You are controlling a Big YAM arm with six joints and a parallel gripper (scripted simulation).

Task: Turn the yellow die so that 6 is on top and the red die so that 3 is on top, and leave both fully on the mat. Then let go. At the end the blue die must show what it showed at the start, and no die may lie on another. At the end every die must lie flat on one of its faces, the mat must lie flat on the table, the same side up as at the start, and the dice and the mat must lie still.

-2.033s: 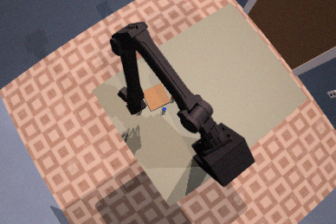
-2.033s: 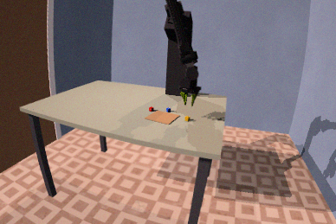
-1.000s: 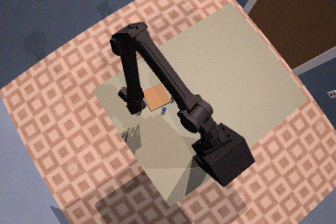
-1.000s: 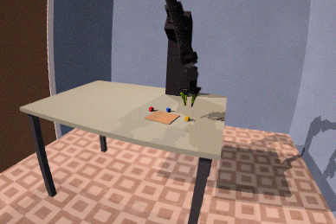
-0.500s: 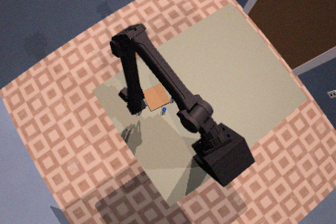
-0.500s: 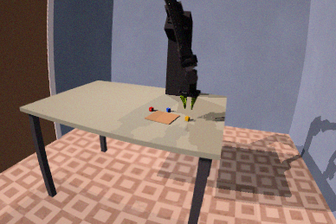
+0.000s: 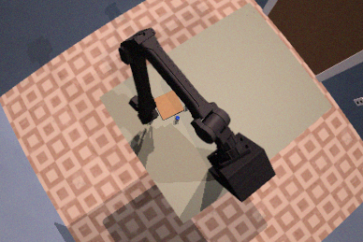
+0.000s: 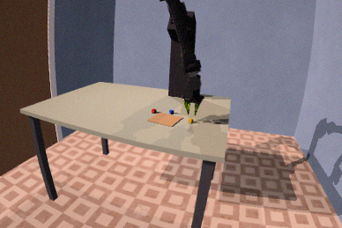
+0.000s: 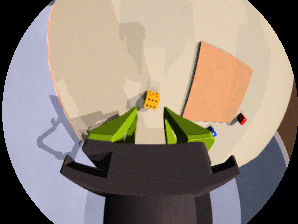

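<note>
Now: the yellow die 40 mm below my hand. Also, from my hand: red die 30 mm ahead, 230 mm to the right, 40 mm below; blue die 40 mm behind, 160 mm to the right, 40 mm below; orange mat 60 mm ahead, 120 mm to the right, 50 mm below.
</note>
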